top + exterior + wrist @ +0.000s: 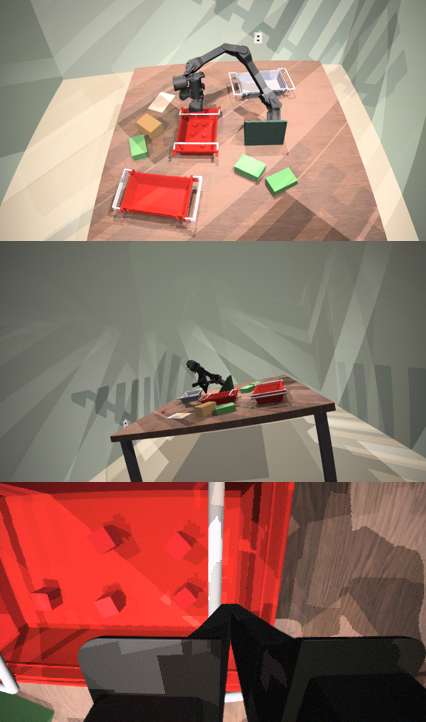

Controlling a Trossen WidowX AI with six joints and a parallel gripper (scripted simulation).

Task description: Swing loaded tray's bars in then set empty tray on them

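Right now my gripper tip is 32 cm past the grey tray, 29 cm to the left of it and 4 cm above it. From my gripper tip the other things lie so: white sheet 25 cm ahead, 14 cm to the right, 8 cm below; then red cube 37 cm to the right, 10 cm ahead, 8 cm below; then tan box 25 cm ahead, 8 cm to the left, 6 cm below.
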